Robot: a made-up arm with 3 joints. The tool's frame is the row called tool.
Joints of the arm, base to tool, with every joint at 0 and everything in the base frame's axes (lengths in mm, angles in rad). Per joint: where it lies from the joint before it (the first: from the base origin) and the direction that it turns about. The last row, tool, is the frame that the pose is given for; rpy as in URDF.
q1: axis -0.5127 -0.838 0.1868 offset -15 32 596
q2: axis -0.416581 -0.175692 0.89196 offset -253 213 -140
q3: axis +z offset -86 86 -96
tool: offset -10 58 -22 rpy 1.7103 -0.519 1.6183
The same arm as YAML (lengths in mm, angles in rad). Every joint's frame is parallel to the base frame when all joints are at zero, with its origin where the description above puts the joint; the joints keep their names.
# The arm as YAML. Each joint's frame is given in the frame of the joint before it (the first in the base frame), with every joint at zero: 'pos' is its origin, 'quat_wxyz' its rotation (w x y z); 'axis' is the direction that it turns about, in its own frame. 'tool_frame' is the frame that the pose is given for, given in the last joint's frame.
length_unit: mm
angle_unit: rad
joints:
  - joint: q1
    pos: [-15.0, 32.0, 596.0]
    quat_wxyz: [1.0, 0.0, 0.0, 0.0]
    axis: [-0.5127, -0.838, 0.1868]
  - joint: q2
    pos: [-253.0, 213.0, -140.0]
    quat_wxyz: [1.0, 0.0, 0.0, 0.0]
    axis: [-0.416581, -0.175692, 0.89196]
  - joint: q3
    pos: [-86.0, 86.0, -96.0]
    quat_wxyz: [1.0, 0.0, 0.0, 0.0]
    axis: [0.0, 0.0, 1.0]
tool_frame:
  pos: [-10.0, 58.0, -22.0]
  quat_wxyz: [0.297485, 0.625209, 0.411685, 0.592564]

